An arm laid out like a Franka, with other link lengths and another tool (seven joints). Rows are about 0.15 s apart.
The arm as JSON. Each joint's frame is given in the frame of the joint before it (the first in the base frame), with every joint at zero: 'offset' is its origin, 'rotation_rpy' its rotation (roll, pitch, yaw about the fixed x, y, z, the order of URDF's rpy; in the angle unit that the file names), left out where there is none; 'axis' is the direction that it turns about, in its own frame. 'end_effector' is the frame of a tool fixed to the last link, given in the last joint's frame.
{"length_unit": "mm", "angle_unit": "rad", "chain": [
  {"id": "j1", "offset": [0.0, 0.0, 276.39], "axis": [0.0, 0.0, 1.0]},
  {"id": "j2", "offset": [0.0, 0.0, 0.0], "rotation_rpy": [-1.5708, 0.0, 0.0], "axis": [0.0, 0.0, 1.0]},
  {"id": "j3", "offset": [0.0, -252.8, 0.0], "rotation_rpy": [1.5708, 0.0, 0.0], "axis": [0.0, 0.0, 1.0]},
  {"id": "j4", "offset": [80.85, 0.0, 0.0], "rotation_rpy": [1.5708, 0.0, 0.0], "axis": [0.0, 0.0, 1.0]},
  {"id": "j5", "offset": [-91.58, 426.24, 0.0], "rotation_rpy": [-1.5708, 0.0, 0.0], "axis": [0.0, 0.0, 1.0]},
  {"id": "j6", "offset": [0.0, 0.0, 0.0], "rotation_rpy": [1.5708, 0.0, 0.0], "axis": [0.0, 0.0, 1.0]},
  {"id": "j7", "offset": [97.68, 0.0, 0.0], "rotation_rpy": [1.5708, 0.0, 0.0], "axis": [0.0, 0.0, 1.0]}
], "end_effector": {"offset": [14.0, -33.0, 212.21], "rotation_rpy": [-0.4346, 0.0, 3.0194]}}
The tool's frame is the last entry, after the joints.
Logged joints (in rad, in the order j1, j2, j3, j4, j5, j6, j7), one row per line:
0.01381, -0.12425, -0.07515, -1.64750, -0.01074, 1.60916, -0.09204
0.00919, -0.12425, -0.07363, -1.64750, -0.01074, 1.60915, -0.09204
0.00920, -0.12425, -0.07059, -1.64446, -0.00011, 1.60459, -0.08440
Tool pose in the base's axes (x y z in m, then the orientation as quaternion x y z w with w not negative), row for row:
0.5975, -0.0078, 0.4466, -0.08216, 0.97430, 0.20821, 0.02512
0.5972, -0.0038, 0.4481, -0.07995, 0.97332, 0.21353, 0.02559
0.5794, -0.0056, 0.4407, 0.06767, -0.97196, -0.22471, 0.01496
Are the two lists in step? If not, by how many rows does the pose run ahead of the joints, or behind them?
The pose runs 1 row ahead of the joints: the pose in row i belongs to the joints in row i + 1.
